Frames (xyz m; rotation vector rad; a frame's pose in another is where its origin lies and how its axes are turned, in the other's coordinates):
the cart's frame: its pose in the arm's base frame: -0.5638 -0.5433 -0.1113 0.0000 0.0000 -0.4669
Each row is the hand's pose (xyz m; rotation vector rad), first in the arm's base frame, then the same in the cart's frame.
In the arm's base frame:
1: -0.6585 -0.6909 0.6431 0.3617 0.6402 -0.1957
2: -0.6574 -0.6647 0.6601 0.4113 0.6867 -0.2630
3: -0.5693 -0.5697 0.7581 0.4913 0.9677 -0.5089
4: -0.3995 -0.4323 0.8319 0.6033 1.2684 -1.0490
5: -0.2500 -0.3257 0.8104 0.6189 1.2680 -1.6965
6: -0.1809 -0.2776 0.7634 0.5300 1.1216 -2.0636
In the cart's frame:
1: -0.0181 -0.1744 0.7544 0.2040 0.7073 0.2500
2: -0.0289 -0.1505 0.7714 0.2409 0.7620 0.1788
3: 0.0070 -0.0261 0.8694 0.2511 1.0426 -0.0881
4: 0.0968 0.1731 0.9432 0.2835 1.3265 -0.6595
5: 0.1823 0.3356 0.9217 0.2899 1.2927 -1.3077
6: 0.2223 0.4096 0.8747 0.2367 1.1214 -1.6570

